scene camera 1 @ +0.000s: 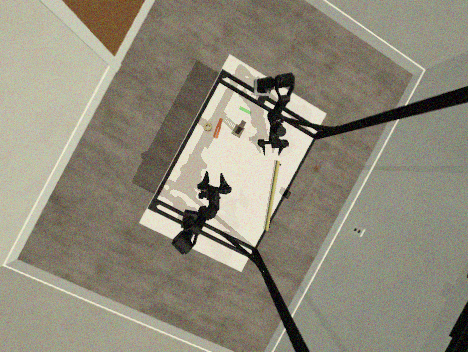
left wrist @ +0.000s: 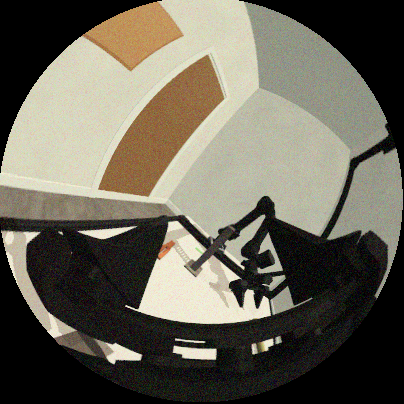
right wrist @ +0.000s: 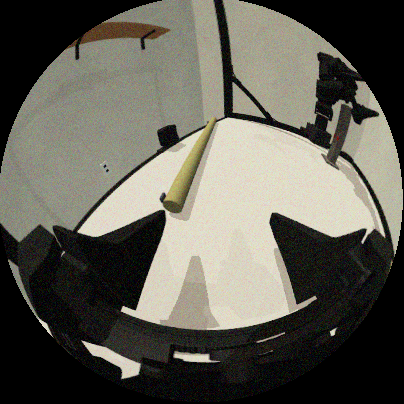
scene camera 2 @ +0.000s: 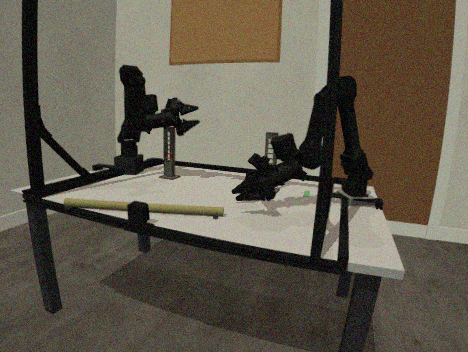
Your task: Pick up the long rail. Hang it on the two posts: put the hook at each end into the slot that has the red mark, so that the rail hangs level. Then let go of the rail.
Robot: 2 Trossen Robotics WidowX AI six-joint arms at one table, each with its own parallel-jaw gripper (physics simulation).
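Seen in the pictures: left gripper, fingertip midpoint: (scene camera 1: 213,172) (left wrist: 219,221) (scene camera 2: 199,114); right gripper, fingertip midpoint: (scene camera 1: 271,155) (left wrist: 249,307) (right wrist: 220,216) (scene camera 2: 233,195); left arm's base, origin of the base link: (scene camera 1: 190,221) (right wrist: 319,127) (scene camera 2: 128,155); right arm's base, origin of the base link: (scene camera 1: 262,87) (scene camera 2: 355,194).
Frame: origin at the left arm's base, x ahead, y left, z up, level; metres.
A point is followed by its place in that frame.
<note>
The long yellow rail (scene camera 1: 272,195) @[x 0.254, y -0.488, z -0.052 m] (scene camera 2: 175,207) @[x 0.354, y -0.494, z -0.054 m] (right wrist: 186,177) @[x 0.440, y -0.472, z -0.053 m] lies on the table near the front edge; a small dark hook (right wrist: 163,198) @[x 0.468, y -0.499, z -0.070 m] shows beside its near end in the right wrist view. One grey slotted post (scene camera 2: 169,150) @[x 0.217, y -0.073, z 0.042 m] (right wrist: 341,132) @[x 0.225, y -0.069, z 0.042 m] with a red mark stands near the left arm. The other post (scene camera 1: 239,128) @[x 0.602, y -0.168, z 0.096 m] (scene camera 2: 271,145) @[x 0.614, y -0.188, z 0.100 m] (left wrist: 212,248) @[x 0.600, y -0.171, z 0.048 m] is partly hidden by the right arm in scene camera 2. My left gripper (scene camera 1: 214,175) @[x 0.334, y -0.077, z 0.189 m] (scene camera 2: 198,114) @[x 0.334, y -0.077, z 0.189 m] is open and empty, high by the left post. My right gripper (scene camera 1: 272,152) @[x 0.507, y -0.418, z -0.033 m] (scene camera 2: 237,195) @[x 0.507, y -0.418, z -0.033 m] (right wrist: 220,216) @[x 0.507, y -0.418, z -0.033 m] is open and empty, pointing down near the rail's right end, apart from it.
An orange object (scene camera 1: 218,128) @[x 0.602, y -0.044, z -0.064 m] (left wrist: 166,250) @[x 0.593, y -0.057, z -0.065 m], a round tan ring and a green piece (scene camera 1: 245,110) @[x 0.758, y -0.196, z -0.075 m] (scene camera 2: 307,194) @[x 0.759, y -0.206, z -0.075 m] lie on the table around the right post. A black frame borders the table, with upright bars and a dark block (scene camera 2: 138,213) @[x 0.289, y -0.595, z -0.042 m] (right wrist: 168,135) @[x 0.295, y -0.570, z -0.042 m] on its front beam beside the rail.
</note>
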